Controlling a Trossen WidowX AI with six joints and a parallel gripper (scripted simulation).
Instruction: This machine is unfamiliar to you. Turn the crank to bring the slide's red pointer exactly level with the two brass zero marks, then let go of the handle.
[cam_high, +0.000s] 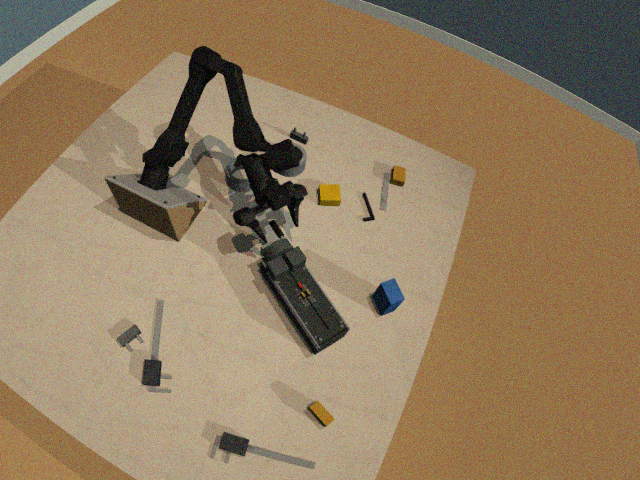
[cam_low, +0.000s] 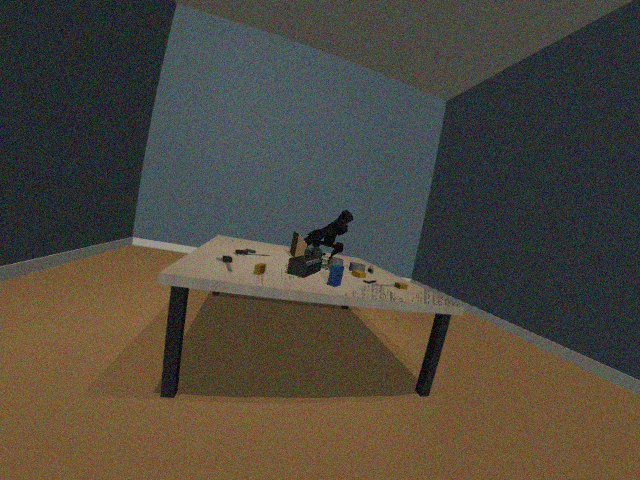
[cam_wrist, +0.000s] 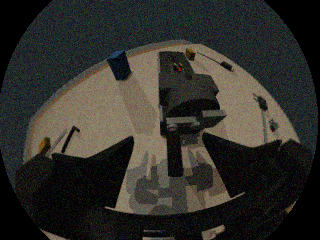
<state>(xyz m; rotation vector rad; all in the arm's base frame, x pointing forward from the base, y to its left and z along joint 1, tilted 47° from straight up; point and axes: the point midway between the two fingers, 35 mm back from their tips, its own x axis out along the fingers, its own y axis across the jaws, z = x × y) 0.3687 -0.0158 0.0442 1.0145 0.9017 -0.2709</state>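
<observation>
My gripper tip is now 20 mm past the crank handle and 10 mm to the right of it. Also, from my gripper tip: yellow block: 60 mm ahead, 220 mm to the left, 70 mm below; red pointer: 90 mm ahead, 110 mm to the right; black hex key: 190 mm ahead, 220 mm to the left, 80 mm below.
</observation>
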